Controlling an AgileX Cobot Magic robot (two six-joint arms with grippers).
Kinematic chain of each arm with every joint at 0, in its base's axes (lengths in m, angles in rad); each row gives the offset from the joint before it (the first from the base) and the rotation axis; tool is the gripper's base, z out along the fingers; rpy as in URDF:
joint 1: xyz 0 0 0.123 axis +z
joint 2: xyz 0 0 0 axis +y
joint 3: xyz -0.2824 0 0.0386 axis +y
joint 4: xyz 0.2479 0 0.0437 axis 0.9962 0 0.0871
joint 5: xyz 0 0 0 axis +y
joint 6: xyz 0.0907 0 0.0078 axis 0.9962 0 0.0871
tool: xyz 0 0 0 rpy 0 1.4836 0
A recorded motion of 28 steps. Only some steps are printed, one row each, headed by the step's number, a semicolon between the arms.
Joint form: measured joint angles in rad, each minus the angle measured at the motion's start. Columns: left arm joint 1, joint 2, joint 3, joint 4, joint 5, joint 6; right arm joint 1, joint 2, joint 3, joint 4, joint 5, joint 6.
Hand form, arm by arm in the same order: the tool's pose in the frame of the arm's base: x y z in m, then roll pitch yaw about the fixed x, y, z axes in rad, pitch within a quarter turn. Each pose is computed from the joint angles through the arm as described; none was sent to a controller.
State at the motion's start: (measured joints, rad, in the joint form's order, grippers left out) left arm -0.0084 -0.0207 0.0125 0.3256 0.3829 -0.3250; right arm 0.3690 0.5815 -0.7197 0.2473 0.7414 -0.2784
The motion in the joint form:
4: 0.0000 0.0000 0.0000 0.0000 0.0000 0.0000; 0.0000 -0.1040 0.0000 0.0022 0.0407 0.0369
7: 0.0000 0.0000 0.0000 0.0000 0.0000 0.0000; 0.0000 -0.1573 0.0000 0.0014 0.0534 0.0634
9: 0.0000 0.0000 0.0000 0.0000 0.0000 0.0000; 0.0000 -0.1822 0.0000 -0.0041 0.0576 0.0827
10: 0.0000 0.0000 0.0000 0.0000 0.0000 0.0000; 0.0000 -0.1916 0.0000 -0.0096 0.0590 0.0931
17: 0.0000 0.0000 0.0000 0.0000 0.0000 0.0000; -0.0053 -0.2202 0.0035 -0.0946 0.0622 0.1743
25: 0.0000 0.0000 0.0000 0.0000 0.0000 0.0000; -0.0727 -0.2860 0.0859 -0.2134 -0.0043 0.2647
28: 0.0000 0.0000 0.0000 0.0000 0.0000 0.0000; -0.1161 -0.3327 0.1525 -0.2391 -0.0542 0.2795
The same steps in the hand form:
4: 0.0516 0.0105 0.1773 3.0998 1.3034 -3.0691; 0.0673 0.0430 0.3509 3.1014 1.1406 -2.6242
7: 0.0516 0.0105 0.1773 3.0998 1.3034 -3.0691; 0.0554 0.0386 0.3537 3.0580 1.1794 -2.6719
9: 0.0516 0.0105 0.1773 3.0998 1.3034 -3.0691; 0.0500 0.0362 0.3548 3.0295 1.1978 -2.7067
10: 0.0516 0.0105 0.1773 3.0998 1.3034 -3.0691; 0.0481 0.0351 0.3552 3.0184 1.2043 -2.7227
17: 0.0516 0.0105 0.1773 3.0998 1.3034 -3.0691; 0.0446 0.0277 0.3544 3.0257 1.2149 -2.7845
25: 0.0516 0.0105 0.1773 3.0998 1.3034 -3.0691; 0.0444 0.0157 0.3377 3.0834 1.2590 -2.8825
28: 0.0516 0.0105 0.1773 3.0998 1.3034 -3.0691; 0.0434 0.0117 0.3236 3.1107 1.2891 -2.9155

